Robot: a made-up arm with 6 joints. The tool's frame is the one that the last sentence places.
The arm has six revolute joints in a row. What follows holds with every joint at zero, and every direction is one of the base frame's. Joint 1 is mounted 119.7 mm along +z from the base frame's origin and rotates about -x. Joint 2 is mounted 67.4 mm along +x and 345.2 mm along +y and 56.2 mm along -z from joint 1 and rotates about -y. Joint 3 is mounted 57.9 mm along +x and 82.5 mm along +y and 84.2 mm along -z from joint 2 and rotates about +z. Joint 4 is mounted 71 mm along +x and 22.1 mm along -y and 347.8 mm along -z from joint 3 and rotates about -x. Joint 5 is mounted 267.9 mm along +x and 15.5 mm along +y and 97.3 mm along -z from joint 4 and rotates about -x. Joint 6 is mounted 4.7 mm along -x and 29.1 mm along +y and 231.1 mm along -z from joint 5 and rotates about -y. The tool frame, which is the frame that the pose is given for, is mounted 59.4 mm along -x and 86.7 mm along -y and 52.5 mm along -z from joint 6; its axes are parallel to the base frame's.
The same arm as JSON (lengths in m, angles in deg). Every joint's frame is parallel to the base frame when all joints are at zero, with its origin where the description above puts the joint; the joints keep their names.
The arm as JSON. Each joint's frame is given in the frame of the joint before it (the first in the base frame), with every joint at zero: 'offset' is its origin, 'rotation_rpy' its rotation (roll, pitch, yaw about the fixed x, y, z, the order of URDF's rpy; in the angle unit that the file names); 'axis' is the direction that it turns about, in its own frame. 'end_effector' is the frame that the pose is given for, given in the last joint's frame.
{
  "length_unit": "m",
  "angle_unit": "deg",
  "chain": [
    {
      "id": "joint 1",
      "offset": [
        0.0,
        0.0,
        0.1197
      ],
      "rotation_rpy": [
        0.0,
        0.0,
        0.0
      ],
      "axis": "-x"
    },
    {
      "id": "joint 2",
      "offset": [
        0.0674,
        0.3452,
        -0.0562
      ],
      "rotation_rpy": [
        0.0,
        0.0,
        0.0
      ],
      "axis": "-y"
    },
    {
      "id": "joint 3",
      "offset": [
        0.0579,
        0.0825,
        -0.0842
      ],
      "rotation_rpy": [
        0.0,
        0.0,
        0.0
      ],
      "axis": "+z"
    },
    {
      "id": "joint 4",
      "offset": [
        0.071,
        -0.0221,
        -0.3478
      ],
      "rotation_rpy": [
        0.0,
        0.0,
        0.0
      ],
      "axis": "-x"
    },
    {
      "id": "joint 5",
      "offset": [
        0.2679,
        0.0155,
        -0.0973
      ],
      "rotation_rpy": [
        0.0,
        0.0,
        0.0
      ],
      "axis": "-x"
    },
    {
      "id": "joint 6",
      "offset": [
        -0.0047,
        0.0291,
        -0.2311
      ],
      "rotation_rpy": [
        0.0,
        0.0,
        0.0
      ],
      "axis": "-y"
    }
  ],
  "end_effector": {
    "offset": [
      -0.0594,
      -0.0867,
      -0.0525
    ],
    "rotation_rpy": [
      0.0,
      0.0,
      0.0
    ]
  }
}

